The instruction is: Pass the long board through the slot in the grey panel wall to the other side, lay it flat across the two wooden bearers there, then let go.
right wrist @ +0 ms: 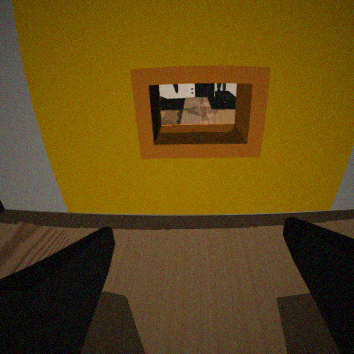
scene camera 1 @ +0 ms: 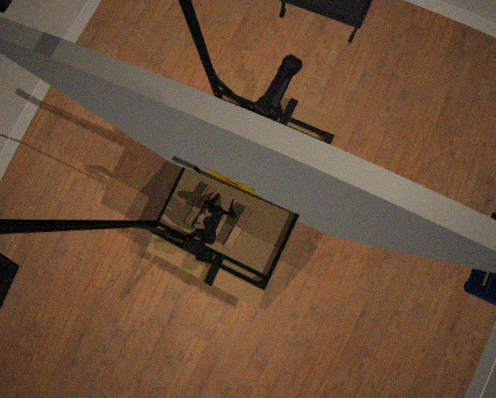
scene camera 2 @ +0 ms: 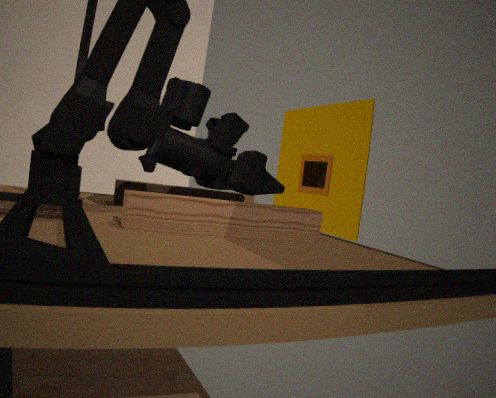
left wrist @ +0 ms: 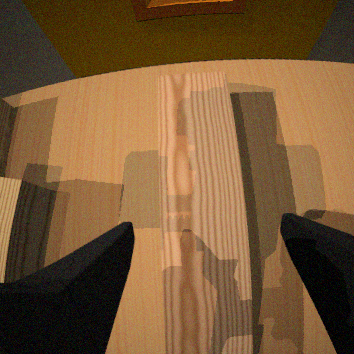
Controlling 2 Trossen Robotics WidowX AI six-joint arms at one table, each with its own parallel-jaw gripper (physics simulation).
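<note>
The long board [left wrist: 205, 165] lies flat on the table in the left wrist view, its far end short of the yellow plate. Part of it [right wrist: 197, 107] also shows through the slot. My left gripper [left wrist: 208, 227] is open above the board, fingertips apart on either side. The slot's orange frame [scene camera 2: 300, 175] [left wrist: 190, 12] [right wrist: 200, 151] sits in a yellow plate [scene camera 2: 345, 150] [right wrist: 300, 125] on the grey panel wall [scene camera 1: 250, 150] [scene camera 2: 425, 125]. My right gripper [scene camera 1: 222, 199] [scene camera 2: 282, 189] [right wrist: 199, 232] is open and empty, facing the slot. One wooden bearer [scene camera 2: 175, 212] lies near; the other [scene camera 2: 175, 190] is behind it.
In the left wrist view, a pale wooden piece [left wrist: 10, 210] with a dark side lies left of the board. Striped wood [right wrist: 27, 242] shows at the left of the right wrist view. A dark rail [scene camera 2: 300, 287] runs along the table's near edge. The wall separates the two arms.
</note>
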